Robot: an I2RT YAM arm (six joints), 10 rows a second.
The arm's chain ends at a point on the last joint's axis. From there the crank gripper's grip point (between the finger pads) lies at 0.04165 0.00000 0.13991 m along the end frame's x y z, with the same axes.
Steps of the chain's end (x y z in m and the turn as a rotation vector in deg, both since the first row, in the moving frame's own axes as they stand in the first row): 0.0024, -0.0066, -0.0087, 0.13, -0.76, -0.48; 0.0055, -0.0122, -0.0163, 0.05, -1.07, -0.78; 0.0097, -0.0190, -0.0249, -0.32, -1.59, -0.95; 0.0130, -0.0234, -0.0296, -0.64, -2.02, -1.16; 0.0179, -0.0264, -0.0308, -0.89, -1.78, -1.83; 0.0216, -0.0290, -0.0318, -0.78, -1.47, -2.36; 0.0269, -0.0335, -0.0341, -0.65, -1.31, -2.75; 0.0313, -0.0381, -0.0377, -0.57, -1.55, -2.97; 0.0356, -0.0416, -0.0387, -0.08, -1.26, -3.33
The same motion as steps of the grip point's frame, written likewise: 0.0005, -0.0073, -0.0082, 0.13, -0.76, -0.48; 0.0029, -0.0129, -0.0155, 0.05, -1.07, -0.78; 0.0058, -0.0189, -0.0238, -0.32, -1.59, -0.95; 0.0081, -0.0226, -0.0282, -0.64, -2.02, -1.16; 0.0135, -0.0255, -0.0296, -0.89, -1.78, -1.83; 0.0180, -0.0287, -0.0308, -0.78, -1.47, -2.36; 0.0237, -0.0338, -0.0332, -0.65, -1.31, -2.75; 0.0275, -0.0388, -0.0366, -0.57, -1.55, -2.97; 0.0325, -0.0437, -0.0378, -0.08, -1.26, -3.33
